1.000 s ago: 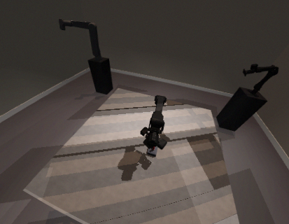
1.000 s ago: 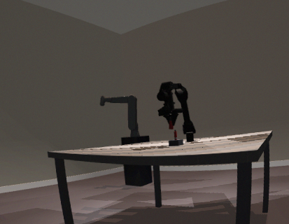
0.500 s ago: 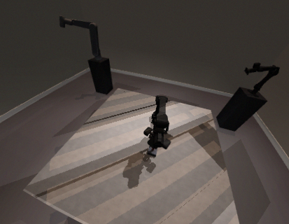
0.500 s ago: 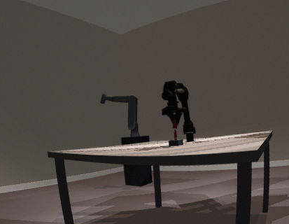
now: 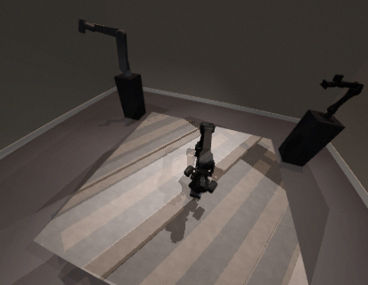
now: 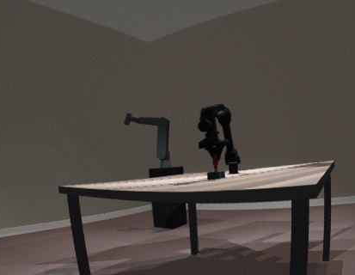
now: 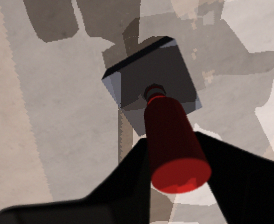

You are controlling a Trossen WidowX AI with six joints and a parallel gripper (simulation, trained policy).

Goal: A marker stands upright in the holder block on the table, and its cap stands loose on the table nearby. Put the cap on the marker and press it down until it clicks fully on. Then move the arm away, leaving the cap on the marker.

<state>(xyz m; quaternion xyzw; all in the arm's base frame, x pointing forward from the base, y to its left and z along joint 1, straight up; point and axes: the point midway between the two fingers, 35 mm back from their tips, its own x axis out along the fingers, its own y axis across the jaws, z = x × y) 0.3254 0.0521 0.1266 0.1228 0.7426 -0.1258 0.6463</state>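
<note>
Right now my gripper tip is 1 cm short of the red cap and 1 cm below it. Round my gripper tip: grey holder block 1 cm ahead, 8 cm below.
</note>
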